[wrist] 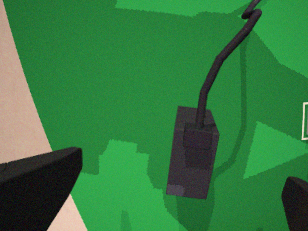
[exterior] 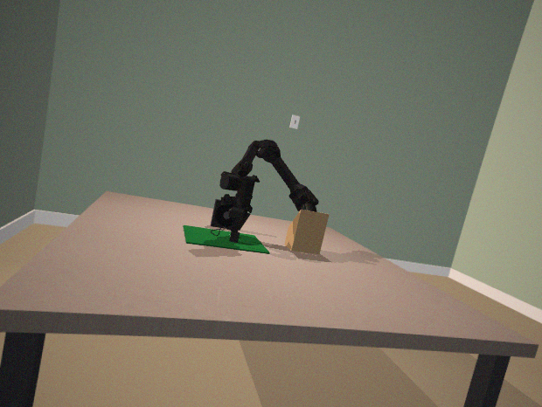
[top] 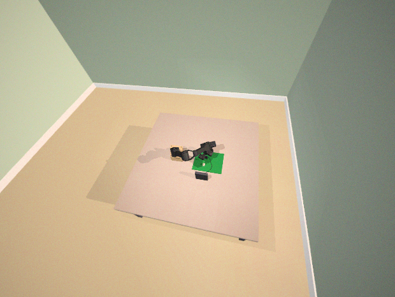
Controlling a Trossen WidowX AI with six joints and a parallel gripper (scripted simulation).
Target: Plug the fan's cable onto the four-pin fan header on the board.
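Right now my gripper tip is 20 mm above the dark fan plug. Also, from my gripper tip: green board 30 mm ahead, 40 mm to the right, 60 mm below; white four-pin fan header 10 mm behind, 90 mm to the right, 40 mm below; black fan 10 mm behind, 230 mm to the right, 20 mm above.
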